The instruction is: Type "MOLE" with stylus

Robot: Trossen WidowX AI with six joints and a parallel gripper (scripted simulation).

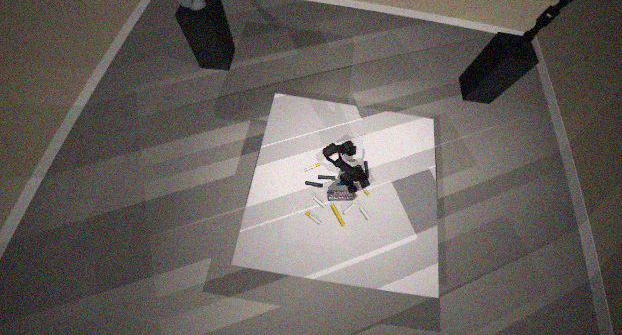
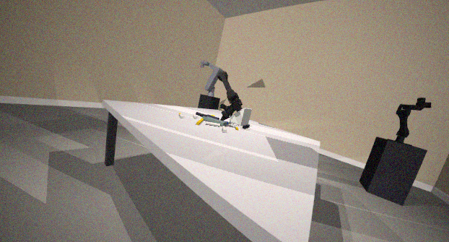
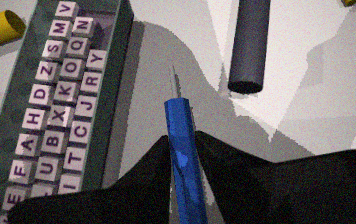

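The yellow pencil lies 22 cm ahead of my gripper tip and 1 cm to the right of it. From my gripper tip the other things lie so: blue stylus: 1 cm to the right, 1 cm ahead.
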